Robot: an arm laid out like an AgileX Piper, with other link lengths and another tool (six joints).
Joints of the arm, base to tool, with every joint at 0 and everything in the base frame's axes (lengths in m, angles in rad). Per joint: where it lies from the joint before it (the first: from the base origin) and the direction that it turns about. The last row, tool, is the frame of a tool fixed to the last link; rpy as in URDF.
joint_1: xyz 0.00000 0.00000 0.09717 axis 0 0 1
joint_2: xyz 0.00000 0.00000 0.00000 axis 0 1 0
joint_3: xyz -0.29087 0.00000 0.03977 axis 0 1 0
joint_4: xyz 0.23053 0.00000 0.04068 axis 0.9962 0 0.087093
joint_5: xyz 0.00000 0.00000 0.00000 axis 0 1 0
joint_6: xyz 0.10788 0.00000 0.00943 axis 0.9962 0 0.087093
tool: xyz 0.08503 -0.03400 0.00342 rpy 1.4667 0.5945 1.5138
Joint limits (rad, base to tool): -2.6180..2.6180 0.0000..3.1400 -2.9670..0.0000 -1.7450..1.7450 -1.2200..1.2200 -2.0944..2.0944
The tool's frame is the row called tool.
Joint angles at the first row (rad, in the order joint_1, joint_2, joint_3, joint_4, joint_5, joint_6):
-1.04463 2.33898 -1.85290 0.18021 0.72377 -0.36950
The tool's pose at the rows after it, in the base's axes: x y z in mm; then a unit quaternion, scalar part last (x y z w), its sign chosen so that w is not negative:
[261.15, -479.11, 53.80, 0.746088, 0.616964, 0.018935, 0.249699]
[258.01, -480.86, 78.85, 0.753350, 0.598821, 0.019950, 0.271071]
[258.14, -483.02, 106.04, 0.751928, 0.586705, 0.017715, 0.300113]
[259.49, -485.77, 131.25, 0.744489, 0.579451, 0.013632, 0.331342]
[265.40, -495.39, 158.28, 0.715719, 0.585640, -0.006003, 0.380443]
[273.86, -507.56, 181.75, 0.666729, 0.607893, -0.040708, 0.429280]
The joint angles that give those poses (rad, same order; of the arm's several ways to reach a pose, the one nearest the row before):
-1.05152 2.30052 -1.85290 0.17847 0.72376 -0.36993
-1.05860 2.25304 -1.85288 0.18096 0.72630 -0.33649
-1.05993 2.20544 -1.85292 0.18264 0.71224 -0.31893
-1.05994 2.16494 -1.85290 0.18722 0.68629 -0.31894
-1.05560 2.13707 -1.85291 0.18946 0.60631 -0.37122
-1.04992 2.12748 -1.85287 0.19873 0.50242 -0.48953

